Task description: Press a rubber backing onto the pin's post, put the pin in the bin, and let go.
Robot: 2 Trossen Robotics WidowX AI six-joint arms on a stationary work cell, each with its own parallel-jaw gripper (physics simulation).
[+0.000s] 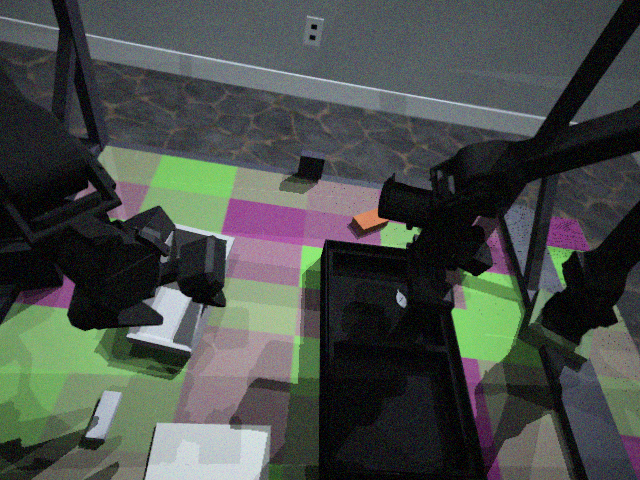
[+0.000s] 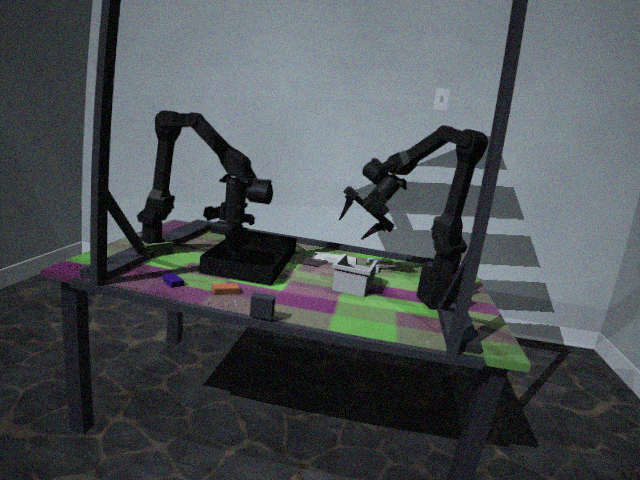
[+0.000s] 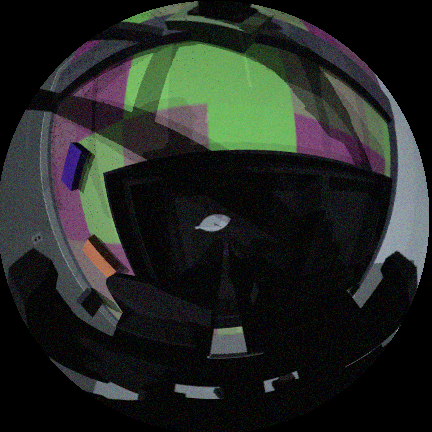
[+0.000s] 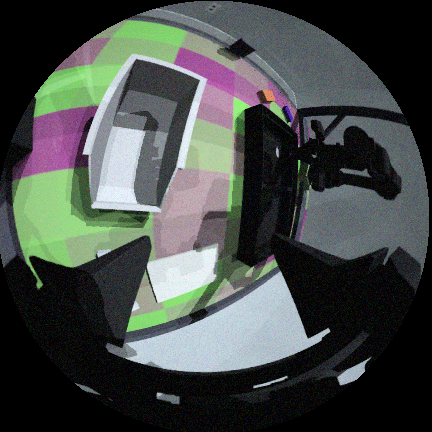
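Pixels of known places: left gripper, between the fingertips: (image 1: pixel 410 289) (image 2: pixel 231 252) (image 3: pixel 224 243) (image 4: pixel 290 154); right gripper, between the fingertips: (image 1: pixel 192 312) (image 2: pixel 350 229) (image 4: pixel 211 241); left arm's base, origin of its link: (image 1: pixel 562 321) (image 2: pixel 151 239) (image 4: pixel 309 174); right arm's base, origin of its link: (image 1: pixel 8 225) (image 2: pixel 445 272).
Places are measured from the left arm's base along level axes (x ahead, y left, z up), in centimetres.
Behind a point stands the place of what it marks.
Note:
A small white leaf-shaped pin (image 1: pixel 401 298) {x 25.2, y 10.6, z -3.2 cm} (image 3: pixel 213 222) {x 25.1, y 10.8, z -3.2 cm} (image 4: pixel 276 151) {x 25.5, y 11.0, z -3.2 cm} lies inside the black tray (image 1: pixel 328 333) {x 32.5, y 24.4, z -3.2 cm} (image 2: pixel 242 267) {x 34.2, y 6.8, z 0.0 cm} (image 3: pixel 120 193) {x 25.2, y 1.8, z -0.4 cm} (image 4: pixel 257 181) {x 32.6, y 26.6, z 0.2 cm}. My left gripper (image 1: pixel 430 297) (image 2: pixel 234 229) (image 3: pixel 224 243) {x 24.7, y 11.4, z 1.2 cm} points down into the tray right beside the pin. It is shut on a tiny dark bluish rubber backing (image 3: pixel 226 246) {x 24.8, y 11.6, z 1.4 cm} at its fingertips. The white bin (image 1: pixel 166 329) {x 53.2, y 38.4, z -3.3 cm} (image 2: pixel 353 281) {x 58.6, y 25.3, z 0.0 cm} (image 4: pixel 92 132) {x 58.3, y 36.5, z 3.8 cm} stands apart from the tray. My right gripper (image 1: pixel 187 310) {x 46.2, y 39.9, z 10.3 cm} (image 2: pixel 354 226) {x 46.2, y 39.9, z 10.3 cm} (image 4: pixel 211 241) {x 46.2, y 39.9, z 10.3 cm} hangs wide open and empty above the bin.
An orange block (image 1: pixel 370 220) {x 38.0, y -1.9, z -2.2 cm} (image 2: pixel 226 288) {x 39.5, y -3.5, z -2.2 cm} (image 3: pixel 98 257) {x 37.3, y -2.2, z -2.2 cm}, a purple block (image 2: pixel 172 280) {x 27.8, y -11.4, z -2.4 cm} (image 3: pixel 73 165) {x 25.7, y -8.9, z -2.4 cm} and a dark cube (image 1: pixel 310 167) {x 54.6, y -5.6, z -0.5 cm} (image 2: pixel 263 306) {x 56.0, y -7.5, z -0.2 cm} lie near the table's edge. A flat white sheet (image 1: pixel 209 452) {x 36.7, y 48.4, z -3.3 cm} (image 4: pixel 181 271) {x 37.3, y 49.2, z -3.3 cm} and a small white piece (image 1: pixel 103 414) {x 50.7, y 52.2, z -2.6 cm} lie near the bin. Frame posts stand at the corners.

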